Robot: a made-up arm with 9 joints.
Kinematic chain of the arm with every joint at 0, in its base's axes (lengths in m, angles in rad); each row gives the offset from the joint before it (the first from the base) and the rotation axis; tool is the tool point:
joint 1: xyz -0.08 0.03 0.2 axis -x
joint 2: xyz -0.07 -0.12 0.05 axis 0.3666 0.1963 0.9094
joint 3: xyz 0.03 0 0.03 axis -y
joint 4: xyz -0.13 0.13 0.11 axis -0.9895 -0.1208 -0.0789
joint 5: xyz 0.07 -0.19 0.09 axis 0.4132 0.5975 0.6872
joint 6: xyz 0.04 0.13 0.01 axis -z
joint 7: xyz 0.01 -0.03 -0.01 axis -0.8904 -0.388 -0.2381
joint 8: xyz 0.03 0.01 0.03 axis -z
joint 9: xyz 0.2 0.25 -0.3 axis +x
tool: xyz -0.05 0 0
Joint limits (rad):
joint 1: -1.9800..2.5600
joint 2: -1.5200..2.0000
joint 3: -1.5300..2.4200
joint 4: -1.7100..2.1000
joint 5: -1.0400..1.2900
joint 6: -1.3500..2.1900
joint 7: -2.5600..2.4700
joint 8: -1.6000..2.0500
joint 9: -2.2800..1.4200
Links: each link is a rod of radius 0.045 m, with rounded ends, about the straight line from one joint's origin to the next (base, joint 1, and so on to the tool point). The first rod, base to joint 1, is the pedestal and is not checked.
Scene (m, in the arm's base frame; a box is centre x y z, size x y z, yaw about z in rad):
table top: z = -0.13
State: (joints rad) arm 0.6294 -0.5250 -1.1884 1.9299 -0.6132 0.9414 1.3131 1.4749 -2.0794
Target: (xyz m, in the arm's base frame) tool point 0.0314 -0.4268 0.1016
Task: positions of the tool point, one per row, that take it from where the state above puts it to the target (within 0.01 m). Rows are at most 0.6 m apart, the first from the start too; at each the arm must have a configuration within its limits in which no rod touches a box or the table.
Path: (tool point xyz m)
1: 0.5076 0.1600 0.5903
2: 0.4065 -0.3670 0.4413
3: 0.0314 -0.4268 0.1016

